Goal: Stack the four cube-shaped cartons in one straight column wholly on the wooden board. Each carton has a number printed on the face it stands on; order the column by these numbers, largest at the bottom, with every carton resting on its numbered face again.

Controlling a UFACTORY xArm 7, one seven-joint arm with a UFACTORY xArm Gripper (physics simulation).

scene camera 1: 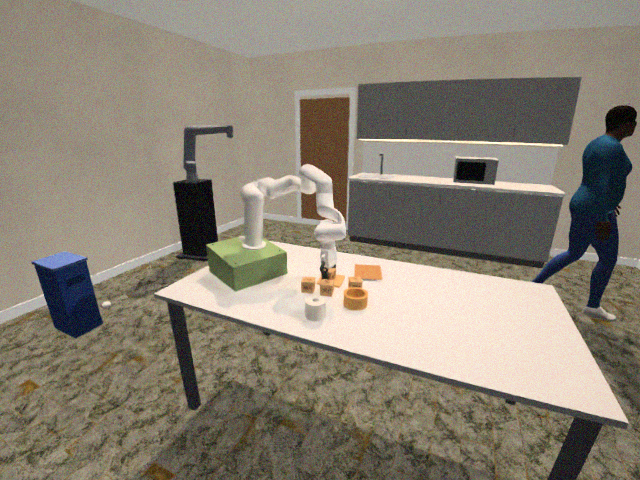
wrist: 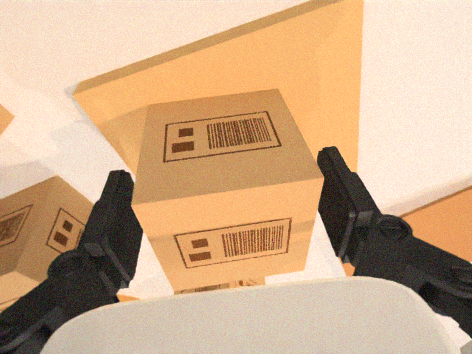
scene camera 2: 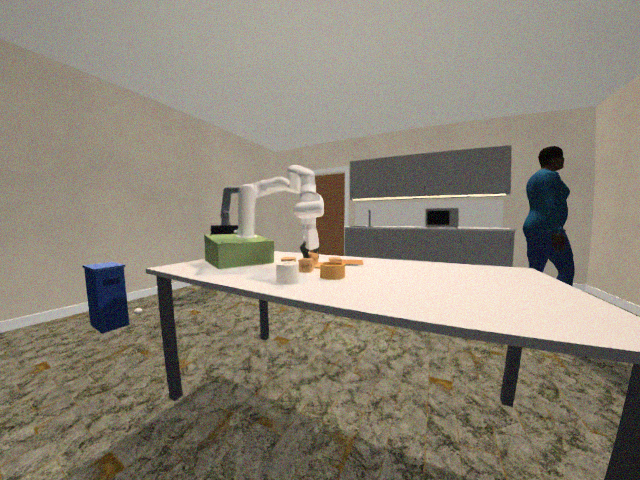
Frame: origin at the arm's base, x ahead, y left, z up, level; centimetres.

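Seen in the pictures: gripper, between the fingertips: (scene camera 1: 329, 276) (wrist: 226, 181); arm's base, origin of its link: (scene camera 1: 253, 245) (scene camera 2: 246, 237).
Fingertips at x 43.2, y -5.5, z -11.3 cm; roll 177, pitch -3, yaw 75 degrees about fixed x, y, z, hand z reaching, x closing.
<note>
Pixels of each thing's top centre, then the offset from my fingertips to it.
- cube-shaped carton, centre of its top: (wrist: 235, 244) (scene camera 1: 328, 269) (scene camera 2: 310, 253) dx -0.5, dy +0.1, dz +3.8 cm
- wooden board, centre of its top: (wrist: 247, 156) (scene camera 1: 331, 279) dx +0.7, dy +1.2, dz -2.0 cm
- second carton, centre of its top: (scene camera 1: 308, 279) (scene camera 2: 288, 258) dx -8.1, dy -11.2, dz +2.6 cm
- third carton, centre of its top: (wrist: 19, 312) (scene camera 1: 327, 282) (scene camera 2: 306, 259) dx +1.3, dy -11.9, dz +2.6 cm
- fourth carton, centre of its top: (scene camera 2: 334, 258) (scene camera 1: 355, 279) dx +13.9, dy -5.6, dz +2.6 cm
- orange ring-shaped container, centre of its top: (scene camera 2: 332, 263) (scene camera 1: 355, 293) dx +15.7, dy -19.0, dz +2.4 cm
- white roll, centre of its top: (scene camera 2: 287, 263) (scene camera 1: 315, 300) dx +0.7, dy -31.9, dz +4.2 cm
- flat orange pad, centre of its top: (wrist: 463, 243) (scene camera 1: 367, 270) (scene camera 2: 350, 260) dx +18.4, dy +15.7, dz -1.6 cm
A cube-shaped carton (wrist: 230, 165) (scene camera 1: 332, 273) (scene camera 2: 313, 256) with barcode labels appears to stand on the wooden board (wrist: 220, 65) (scene camera 1: 339, 280). My gripper (wrist: 226, 181) (scene camera 1: 327, 274) (scene camera 2: 309, 254) is open, with one black finger on each side of this carton and gaps beside it. A second carton (scene camera 1: 308, 284) (scene camera 2: 288, 258), a third carton (scene camera 1: 326, 287) (scene camera 2: 306, 265) and a fourth carton (scene camera 1: 355, 282) (scene camera 2: 334, 259) stand around the board. In the wrist view, another carton (wrist: 30, 230) shows at the left. The numbered undersides are hidden.
An orange ring-shaped container (scene camera 1: 355, 302) (scene camera 2: 332, 271) and a white roll (scene camera 1: 314, 310) (scene camera 2: 286, 273) stand on the camera side of the cartons. A flat orange pad (scene camera 1: 368, 271) (scene camera 2: 354, 262) (wrist: 447, 225) lies beyond the board. The arm stands on a green box (scene camera 1: 248, 266) (scene camera 2: 239, 250).
</note>
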